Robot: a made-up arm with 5 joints. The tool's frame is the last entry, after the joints. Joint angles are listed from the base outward.
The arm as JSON. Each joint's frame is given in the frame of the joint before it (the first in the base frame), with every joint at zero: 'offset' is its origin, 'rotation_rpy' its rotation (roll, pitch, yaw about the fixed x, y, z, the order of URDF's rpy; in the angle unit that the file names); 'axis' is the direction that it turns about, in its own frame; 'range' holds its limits. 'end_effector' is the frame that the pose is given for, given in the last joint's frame.
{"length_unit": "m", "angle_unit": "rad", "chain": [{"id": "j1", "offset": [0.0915, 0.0, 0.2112], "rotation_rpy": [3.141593, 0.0, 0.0], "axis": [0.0, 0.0, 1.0], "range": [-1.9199, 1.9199]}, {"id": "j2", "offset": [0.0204, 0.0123, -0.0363], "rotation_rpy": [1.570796, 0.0, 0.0], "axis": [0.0, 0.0, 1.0], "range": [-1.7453, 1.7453]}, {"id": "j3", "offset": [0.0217, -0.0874, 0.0], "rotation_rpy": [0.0, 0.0, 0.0], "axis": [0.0, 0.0, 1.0], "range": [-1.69, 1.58]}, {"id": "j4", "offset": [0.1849, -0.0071, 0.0], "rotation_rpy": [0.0, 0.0, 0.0], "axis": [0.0, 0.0, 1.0], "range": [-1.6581, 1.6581]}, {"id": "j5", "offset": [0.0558, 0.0, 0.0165], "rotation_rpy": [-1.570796, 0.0, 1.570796], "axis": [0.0, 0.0, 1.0], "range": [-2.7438, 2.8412]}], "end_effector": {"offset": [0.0, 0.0, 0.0], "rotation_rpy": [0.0, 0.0, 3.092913]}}
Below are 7 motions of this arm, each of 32 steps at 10 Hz.
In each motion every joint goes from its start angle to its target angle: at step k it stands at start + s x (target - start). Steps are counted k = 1, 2, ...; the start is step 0. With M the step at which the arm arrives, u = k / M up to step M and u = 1 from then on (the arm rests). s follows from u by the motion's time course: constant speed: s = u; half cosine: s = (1 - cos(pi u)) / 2; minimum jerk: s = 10 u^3 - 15 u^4 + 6 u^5.
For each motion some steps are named. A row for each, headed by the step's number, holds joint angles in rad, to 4 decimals.
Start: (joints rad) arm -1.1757 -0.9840 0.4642 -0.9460 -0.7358
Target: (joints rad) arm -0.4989 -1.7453 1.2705 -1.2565 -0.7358
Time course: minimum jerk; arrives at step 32
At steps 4, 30, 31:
4: -1.1648 -0.9962 0.4771 -0.9510 -0.7358
30: -0.5004 -1.7436 1.2687 -1.2558 -0.7358
31: -0.4991 -1.7451 1.2703 -1.2564 -0.7358

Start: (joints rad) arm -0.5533 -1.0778 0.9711 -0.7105 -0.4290
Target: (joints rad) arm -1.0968 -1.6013 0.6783 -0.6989 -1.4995
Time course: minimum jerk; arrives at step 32
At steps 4, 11, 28, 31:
4: -0.5620 -1.0862 0.9664 -0.7103 -0.4462
11: -0.6759 -1.1959 0.9051 -0.7079 -0.6704
28: -1.0881 -1.5929 0.6830 -0.6991 -1.4823
31: -1.0966 -1.6011 0.6784 -0.6989 -1.4992

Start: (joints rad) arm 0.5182 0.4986 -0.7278 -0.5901 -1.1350
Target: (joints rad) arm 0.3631 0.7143 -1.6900 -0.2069 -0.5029
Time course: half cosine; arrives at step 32
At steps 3, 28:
3: 0.5149 0.5032 -0.7485 -0.5818 -1.1214
28: 0.3690 0.7061 -1.6534 -0.2215 -0.5270

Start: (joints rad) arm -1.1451 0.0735 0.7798 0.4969 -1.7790
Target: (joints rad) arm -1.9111 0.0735 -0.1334 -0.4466 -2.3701
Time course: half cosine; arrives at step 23
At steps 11, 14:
11: -1.5020 0.0735 0.3544 0.0573 -2.0544
14: -1.6564 0.0735 0.1703 -0.1328 -2.1735

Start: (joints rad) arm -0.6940 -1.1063 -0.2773 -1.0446 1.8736
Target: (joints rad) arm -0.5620 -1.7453 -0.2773 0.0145 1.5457
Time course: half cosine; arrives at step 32
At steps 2, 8, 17, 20, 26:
2: -0.6927 -1.1124 -0.2773 -1.0344 1.8704
8: -0.6747 -1.1999 -0.2773 -0.8895 1.8256
17: -0.6215 -1.4571 -0.2773 -0.4631 1.6936
20: -0.6027 -1.5481 -0.2773 -0.3124 1.6469
26: -0.5731 -1.6915 -0.2773 -0.0747 1.5733

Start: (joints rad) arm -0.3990 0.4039 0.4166 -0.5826 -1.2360
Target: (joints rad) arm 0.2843 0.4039 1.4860 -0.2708 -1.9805
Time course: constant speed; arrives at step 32
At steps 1, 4, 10, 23, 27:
1: -0.3776 0.4039 0.4500 -0.5729 -1.2593
4: -0.3136 0.4039 0.5503 -0.5436 -1.3291
10: -0.1855 0.4039 0.7508 -0.4852 -1.4687
23: 0.0921 0.4039 1.1852 -0.3585 -1.7711
27: 0.1775 0.4039 1.3189 -0.3195 -1.8642

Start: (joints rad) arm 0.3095 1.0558 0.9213 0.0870 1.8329
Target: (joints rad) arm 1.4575 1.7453 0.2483 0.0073 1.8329
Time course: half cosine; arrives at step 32
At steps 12, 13, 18, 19, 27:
12: 0.6638 1.2686 0.7136 0.0624 1.8329
13: 0.7169 1.3005 0.6825 0.0587 1.8329
18: 0.9955 1.4678 0.5192 0.0394 1.8329
19: 1.0501 1.5006 0.4871 0.0356 1.8329
27: 1.3897 1.7046 0.2880 0.0120 1.8329

